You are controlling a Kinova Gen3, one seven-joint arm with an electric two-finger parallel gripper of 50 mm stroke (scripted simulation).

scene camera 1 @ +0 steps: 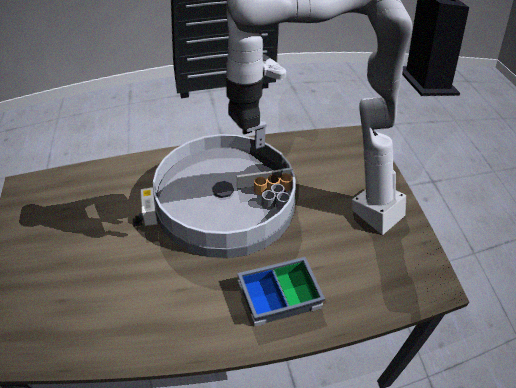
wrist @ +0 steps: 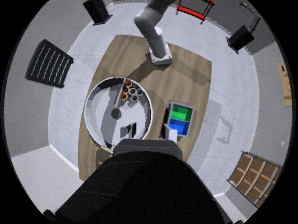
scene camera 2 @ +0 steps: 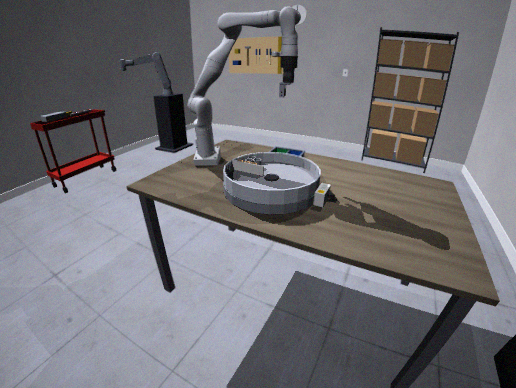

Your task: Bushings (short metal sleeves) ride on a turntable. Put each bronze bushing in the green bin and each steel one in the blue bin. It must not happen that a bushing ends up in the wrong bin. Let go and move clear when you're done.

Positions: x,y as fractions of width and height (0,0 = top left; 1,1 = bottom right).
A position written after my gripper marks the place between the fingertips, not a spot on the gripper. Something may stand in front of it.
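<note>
You can see my gripper (scene camera 1: 0.49,0.36) (wrist: 0.50,0.57) from both the scene and the wrist, and there's a grey turntable (scene camera 1: 0.36,0.50) (wrist: 0.36,0.53) (scene camera 2: 0.55,0.45) here too.
</note>
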